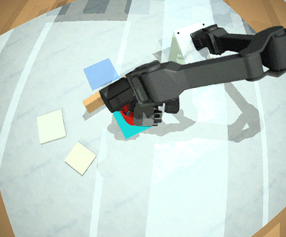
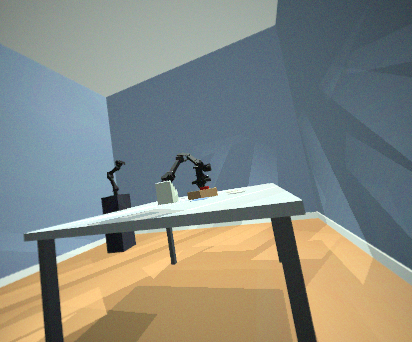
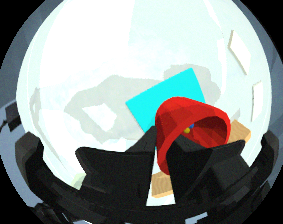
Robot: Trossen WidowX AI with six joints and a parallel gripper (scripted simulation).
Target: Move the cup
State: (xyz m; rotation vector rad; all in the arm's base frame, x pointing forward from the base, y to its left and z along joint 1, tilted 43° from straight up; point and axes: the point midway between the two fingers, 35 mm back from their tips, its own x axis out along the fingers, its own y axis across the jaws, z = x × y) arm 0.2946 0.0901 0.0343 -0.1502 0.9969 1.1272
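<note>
Right now my gripper tip is 2 cm short of the red cup and 2 cm to the left of it. Also, from my gripper tip: brown wooden block: 3 cm ahead, 13 cm to the right, 2 cm below; then light blue pad: 3 cm ahead, 23 cm to the right, 5 cm below.
</note>
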